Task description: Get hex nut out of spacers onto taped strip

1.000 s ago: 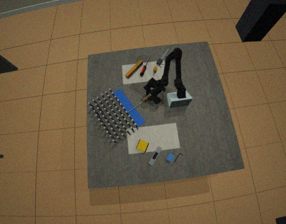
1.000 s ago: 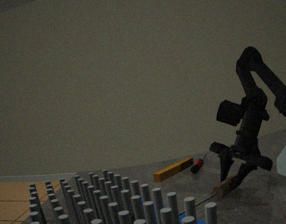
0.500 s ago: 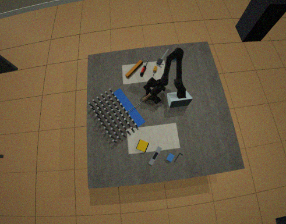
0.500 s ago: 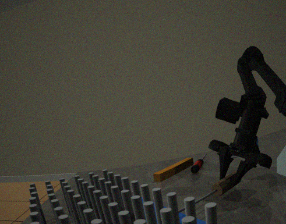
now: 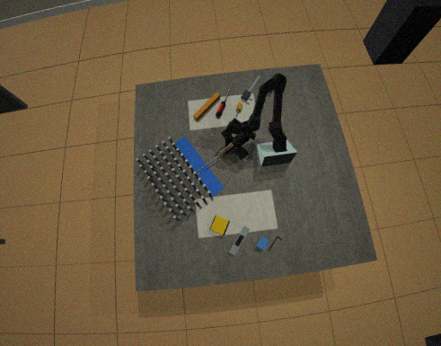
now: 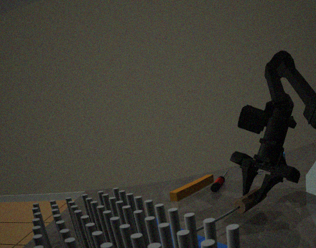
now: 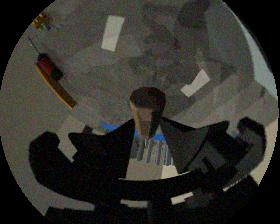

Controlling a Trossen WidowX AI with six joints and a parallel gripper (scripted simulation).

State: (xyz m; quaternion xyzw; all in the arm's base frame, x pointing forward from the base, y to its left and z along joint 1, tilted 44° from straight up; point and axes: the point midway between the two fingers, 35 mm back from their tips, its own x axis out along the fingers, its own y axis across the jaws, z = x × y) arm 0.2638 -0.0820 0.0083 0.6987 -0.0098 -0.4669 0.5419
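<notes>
Now: gripper tip 9 cm short of the hook tool, 5 cm to the right of it and 1 cm above it. The rest, counted from my gripper tip: yellow block (42 cm to the left, 8 cm ahead, 2 cm below); then blue taped strip (18 cm ahead, 6 cm to the left, 4 cm below); then orange bar (32 cm to the right, 10 cm ahead, 2 cm below).
</notes>
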